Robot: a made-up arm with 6 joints. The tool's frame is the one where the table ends.
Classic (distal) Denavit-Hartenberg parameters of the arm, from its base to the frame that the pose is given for. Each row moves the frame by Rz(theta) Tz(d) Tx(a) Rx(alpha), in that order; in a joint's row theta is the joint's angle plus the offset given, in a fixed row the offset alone. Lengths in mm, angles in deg.
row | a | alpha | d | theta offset
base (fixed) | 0 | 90 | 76.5 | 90
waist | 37.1 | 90 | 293.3 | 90
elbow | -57 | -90 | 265 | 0
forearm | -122.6 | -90 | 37.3 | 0
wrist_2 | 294.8 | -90 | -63.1 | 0
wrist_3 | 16.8 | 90 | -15.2 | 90
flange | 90.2 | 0 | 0 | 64.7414
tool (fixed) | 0 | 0 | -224.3 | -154.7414
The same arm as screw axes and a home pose.
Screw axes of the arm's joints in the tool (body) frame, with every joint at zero. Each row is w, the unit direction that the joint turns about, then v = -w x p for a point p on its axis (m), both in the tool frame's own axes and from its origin. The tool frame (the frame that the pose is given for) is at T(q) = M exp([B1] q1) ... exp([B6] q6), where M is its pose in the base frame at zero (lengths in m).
B1 = (1, 0, 0, 0, 0.072, 0.3834)
B2 = (0, 1, 0, -0.1091, 0, 0.0291)
B3 = (1, 0, 0, 0, 0.0521, 0.1184)
B4 = (0, -1, 0, -0.0705, 0, -0.0664)
B5 = (-1, 0, 0, 0, -0.2243, -0.0553)
B6 = (0, 0, 1, -0.0385, -0.0816, 0)
M: xyz 0.2642 0.3834 0.0045 (m) quaternion w x y z 1 0 0 0

